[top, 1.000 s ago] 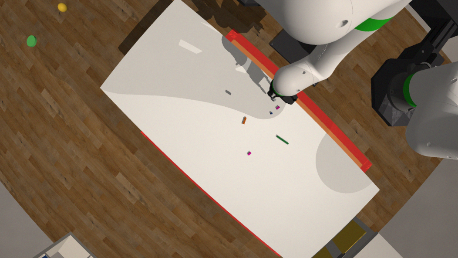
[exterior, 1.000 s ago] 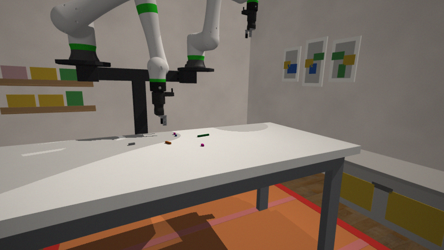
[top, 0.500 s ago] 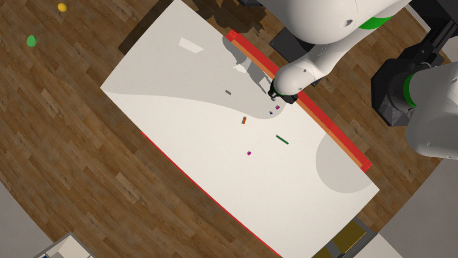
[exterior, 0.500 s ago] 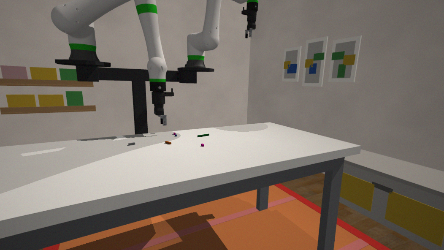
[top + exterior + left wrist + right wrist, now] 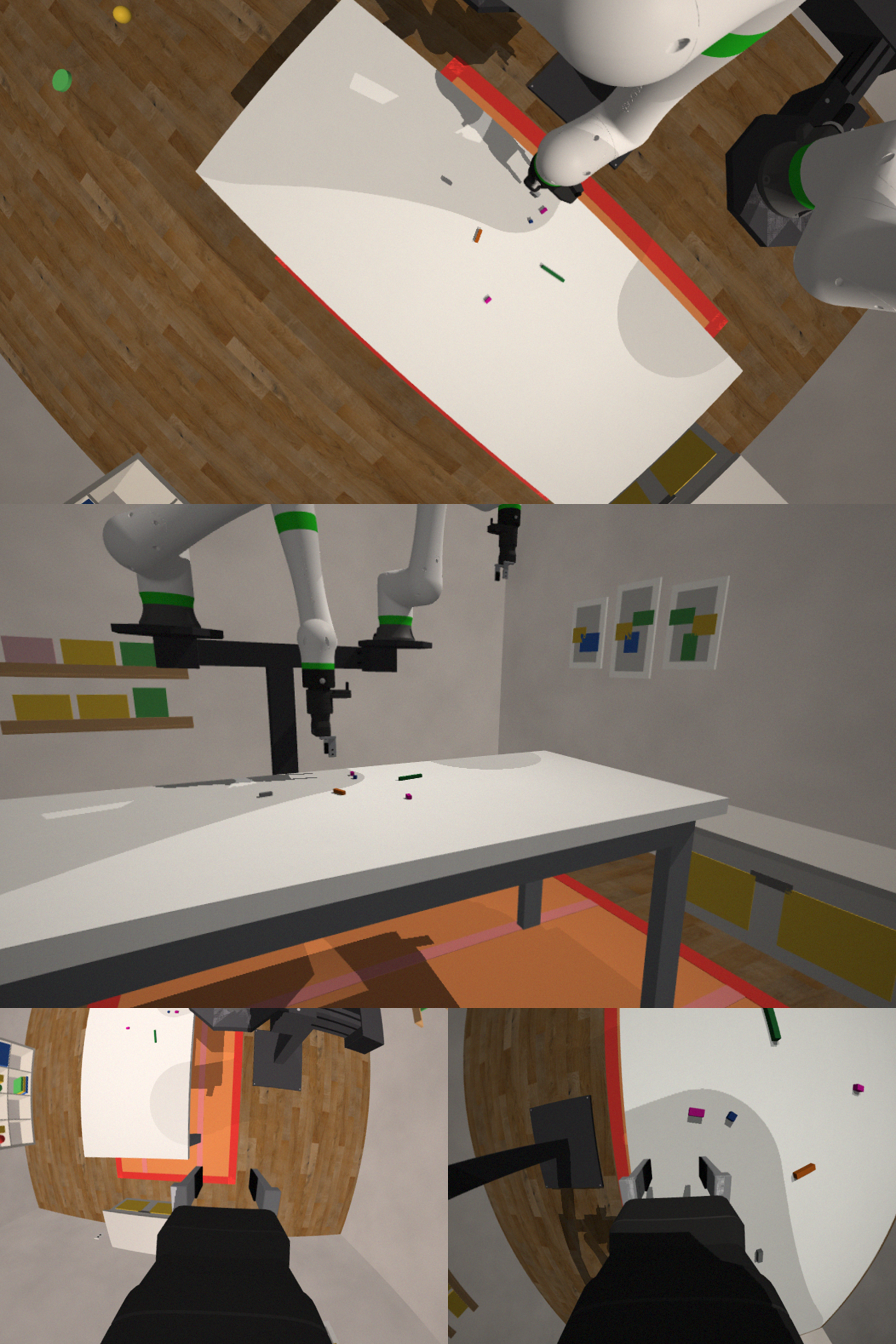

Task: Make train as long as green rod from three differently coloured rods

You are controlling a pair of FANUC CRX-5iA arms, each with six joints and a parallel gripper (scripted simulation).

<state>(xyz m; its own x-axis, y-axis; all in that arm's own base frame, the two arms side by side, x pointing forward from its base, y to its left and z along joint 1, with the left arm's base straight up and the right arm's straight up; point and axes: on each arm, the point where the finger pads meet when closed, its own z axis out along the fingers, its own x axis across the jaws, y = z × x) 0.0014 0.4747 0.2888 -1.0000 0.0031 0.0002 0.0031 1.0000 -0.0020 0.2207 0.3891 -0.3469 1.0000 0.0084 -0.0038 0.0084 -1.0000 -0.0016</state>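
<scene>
Now: the blue rod 8 cm ahead of my right hand, 5 cm to the left of it and 8 cm below it. Also, from my right hand: green rod: 16 cm ahead, 19 cm to the left, 8 cm below; grey rod: 14 cm ahead, 22 cm to the right, 8 cm below; orange rod: 21 cm ahead, 5 cm to the right, 8 cm below.
</scene>
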